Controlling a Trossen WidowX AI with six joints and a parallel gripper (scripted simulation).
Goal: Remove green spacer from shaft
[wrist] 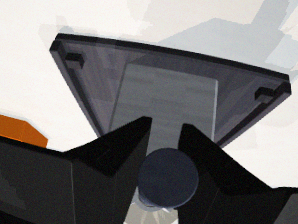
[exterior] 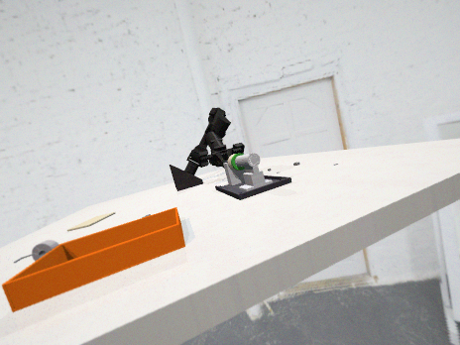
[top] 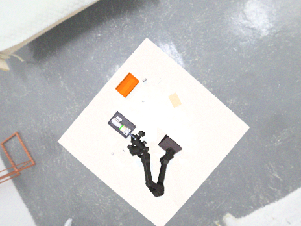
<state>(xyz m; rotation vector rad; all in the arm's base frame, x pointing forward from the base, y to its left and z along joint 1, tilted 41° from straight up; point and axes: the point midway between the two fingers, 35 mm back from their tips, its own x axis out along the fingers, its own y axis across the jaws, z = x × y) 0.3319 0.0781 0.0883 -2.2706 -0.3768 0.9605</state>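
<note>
Right now the dark grey shaft is 6 cm ahead of my gripper tip and 2 cm above it. Also, from my gripper tip: orange tray (33 cm ahead, 31 cm to the right, 5 cm below); then green spacer (11 cm ahead, 2 cm above); then tan card (49 cm to the right, 10 cm behind, 5 cm below).
</note>
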